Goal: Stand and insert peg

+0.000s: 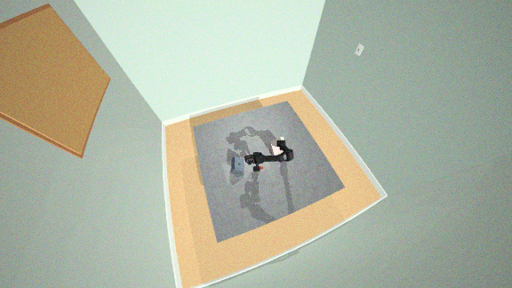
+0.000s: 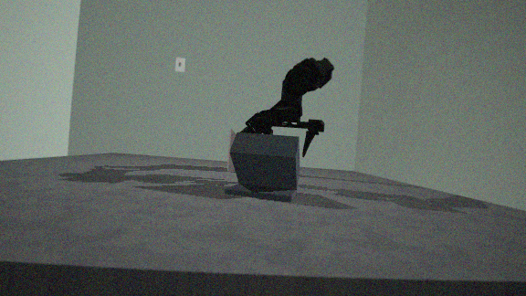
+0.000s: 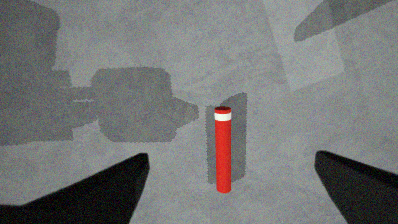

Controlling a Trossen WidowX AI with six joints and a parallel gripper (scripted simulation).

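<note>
My gripper tip is 70 mm above the red peg and 10 mm past it. Round my gripper tip: sloped panel: 170 mm ahead, 50 mm to the right, 10 mm below; thin base plate: 190 mm ahead, 70 mm below, 50 mm to the right.
</note>
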